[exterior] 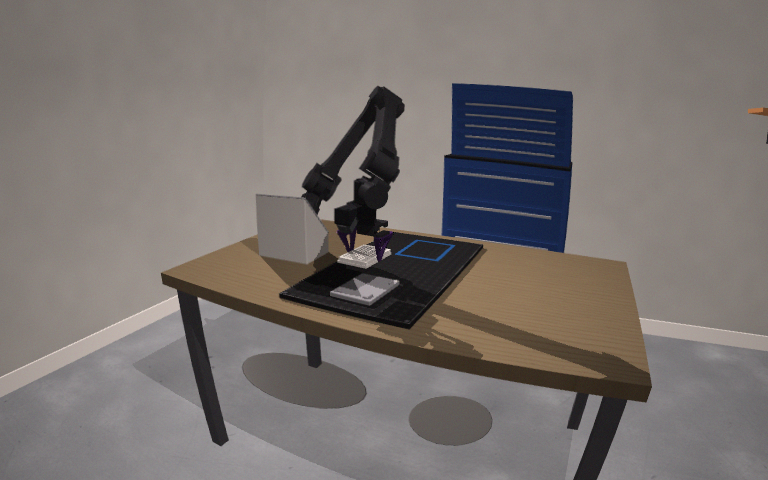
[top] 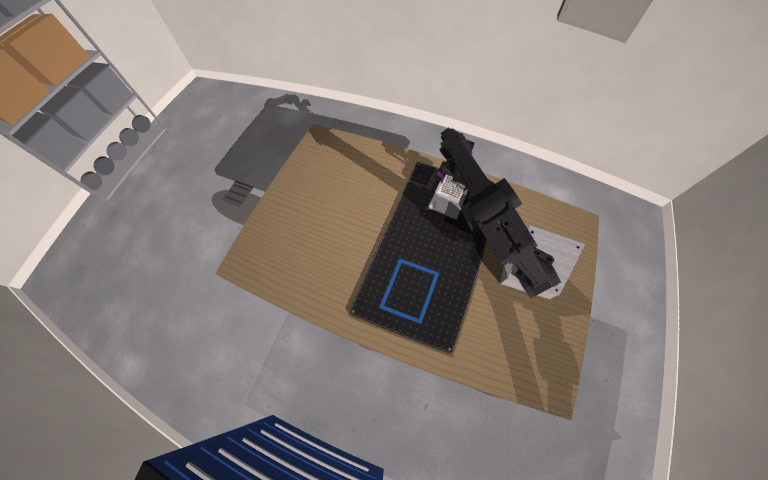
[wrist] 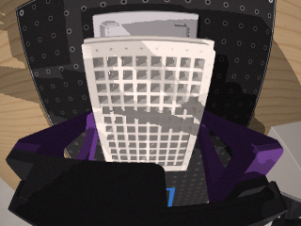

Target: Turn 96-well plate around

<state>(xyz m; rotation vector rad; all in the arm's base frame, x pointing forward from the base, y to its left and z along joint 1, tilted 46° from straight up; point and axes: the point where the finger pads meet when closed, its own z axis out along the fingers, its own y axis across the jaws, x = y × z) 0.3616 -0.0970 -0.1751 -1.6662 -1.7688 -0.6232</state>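
Right now the white 96-well plate is right at my hand. Also, from my hand: grey plate nest N1 (90 mm below); then A1 label (60 mm ahead, 80 mm to the left, 90 mm below).
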